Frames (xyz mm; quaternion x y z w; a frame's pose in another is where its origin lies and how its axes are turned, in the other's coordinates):
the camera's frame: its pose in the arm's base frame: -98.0 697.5 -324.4 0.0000 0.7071 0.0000 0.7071
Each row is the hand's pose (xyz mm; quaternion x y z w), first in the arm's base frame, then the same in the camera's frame.
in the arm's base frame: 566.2 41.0 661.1 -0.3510 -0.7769 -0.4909 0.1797
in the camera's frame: -985.5 -656.5 664.2 -0.0989 0.6764 0.5953 0.4223
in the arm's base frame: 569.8 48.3 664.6 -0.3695 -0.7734 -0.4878 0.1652
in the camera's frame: -989.0 -649.2 667.8 -0.0837 0.6637 0.6062 0.4301
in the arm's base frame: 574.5 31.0 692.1 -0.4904 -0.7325 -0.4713 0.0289
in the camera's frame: -1016.5 -666.5 672.5 0.0135 0.5384 0.6800 0.4975
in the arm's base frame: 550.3 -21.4 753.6 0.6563 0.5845 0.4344 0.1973
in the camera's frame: -1078.0 -718.9 648.3 0.1569 0.2738 0.7712 0.5528
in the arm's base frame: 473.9 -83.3 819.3 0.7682 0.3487 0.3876 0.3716
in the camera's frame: -1143.7 -780.8 571.9 0.2691 -0.0162 0.8173 0.5093
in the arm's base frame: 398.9 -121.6 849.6 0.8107 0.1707 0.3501 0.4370
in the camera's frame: -1174.0 -819.1 496.9 0.3257 -0.1883 0.8208 0.4297
